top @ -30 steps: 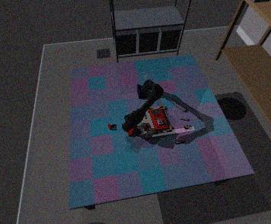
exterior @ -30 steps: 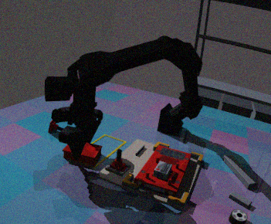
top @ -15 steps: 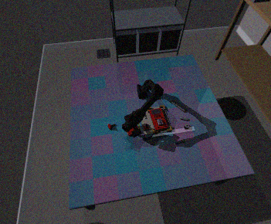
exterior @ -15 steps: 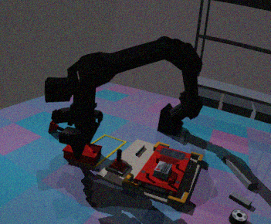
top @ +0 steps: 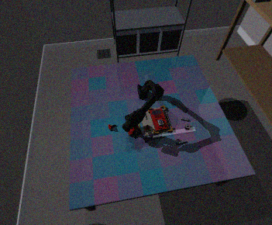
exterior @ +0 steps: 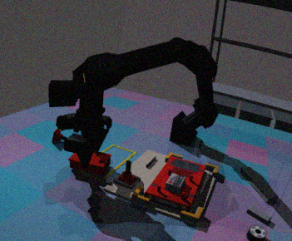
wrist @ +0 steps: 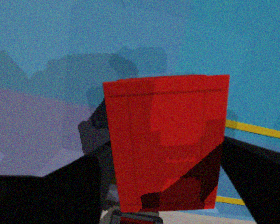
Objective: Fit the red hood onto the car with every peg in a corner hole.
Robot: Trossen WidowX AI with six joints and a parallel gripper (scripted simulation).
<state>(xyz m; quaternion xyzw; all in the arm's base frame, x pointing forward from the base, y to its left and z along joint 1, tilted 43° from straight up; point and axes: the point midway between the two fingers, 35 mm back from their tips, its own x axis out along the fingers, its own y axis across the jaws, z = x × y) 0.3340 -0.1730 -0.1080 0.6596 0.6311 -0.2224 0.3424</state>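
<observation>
My gripper tip is 10 mm short of the grey engine block, 230 mm to the right of it and 10 mm below it. Round my gripper tip: red hood: 10 mm above; white jig board: 30 mm behind, 220 mm to the left, 10 mm below; small wheel: 100 mm ahead, 430 mm to the left, 10 mm below.
</observation>
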